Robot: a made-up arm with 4 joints.
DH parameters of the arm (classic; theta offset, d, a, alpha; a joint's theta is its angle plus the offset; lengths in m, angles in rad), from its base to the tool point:
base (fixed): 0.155 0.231 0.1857 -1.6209
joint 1: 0 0.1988 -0.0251 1.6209
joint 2: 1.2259 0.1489 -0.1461 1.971
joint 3: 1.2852 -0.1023 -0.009 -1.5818
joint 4: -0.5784 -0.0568 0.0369 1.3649
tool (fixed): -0.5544 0.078 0 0
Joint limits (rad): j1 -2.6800..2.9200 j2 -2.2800..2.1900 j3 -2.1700..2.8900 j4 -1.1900..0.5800
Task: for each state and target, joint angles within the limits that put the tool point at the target. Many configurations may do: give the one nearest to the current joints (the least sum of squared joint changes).
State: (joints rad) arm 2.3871 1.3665 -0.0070 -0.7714
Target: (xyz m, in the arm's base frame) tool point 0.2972 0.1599 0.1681
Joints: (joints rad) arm 1.6469 1.3238 0.4592 -0.0501
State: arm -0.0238 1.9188 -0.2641 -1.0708
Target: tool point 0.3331 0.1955 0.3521
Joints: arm -0.1618 2.1528 -0.6725 -1.1900
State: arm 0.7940 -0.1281 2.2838 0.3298
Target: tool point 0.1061 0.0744 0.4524
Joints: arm 0.0109 0.0529 2.8900 -0.5446
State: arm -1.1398 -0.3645 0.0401 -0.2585
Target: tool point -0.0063 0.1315 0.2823
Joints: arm -0.5689 -0.4145 0.2210 0.1231
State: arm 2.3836 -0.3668 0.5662 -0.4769
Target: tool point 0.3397 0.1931 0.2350
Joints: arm 2.1685 -0.4351 0.6738 -0.1161
